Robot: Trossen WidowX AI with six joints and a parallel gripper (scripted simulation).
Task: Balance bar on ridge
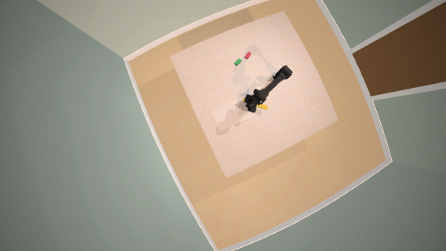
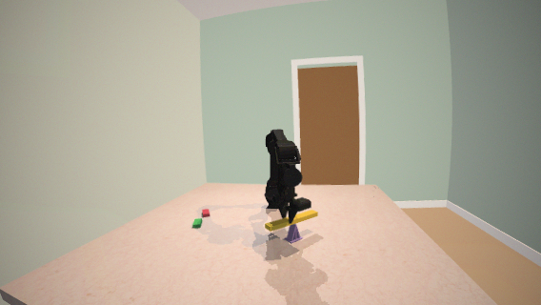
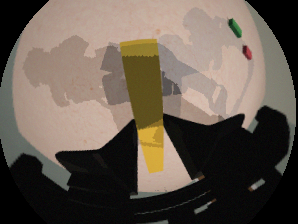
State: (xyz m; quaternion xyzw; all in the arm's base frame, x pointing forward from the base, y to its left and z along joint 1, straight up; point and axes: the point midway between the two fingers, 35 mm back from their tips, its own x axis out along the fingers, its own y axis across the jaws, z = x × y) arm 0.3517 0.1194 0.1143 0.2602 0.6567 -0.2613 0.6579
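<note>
Right now my gripper tip is 20 mm past the long yellow bar and 20 mm to the right of it. From my gripper tip the other things lie so: small green block: 70 mm behind, 410 mm to the right, 70 mm below; small red block: 190 mm behind, 440 mm to the right, 70 mm below.
</note>
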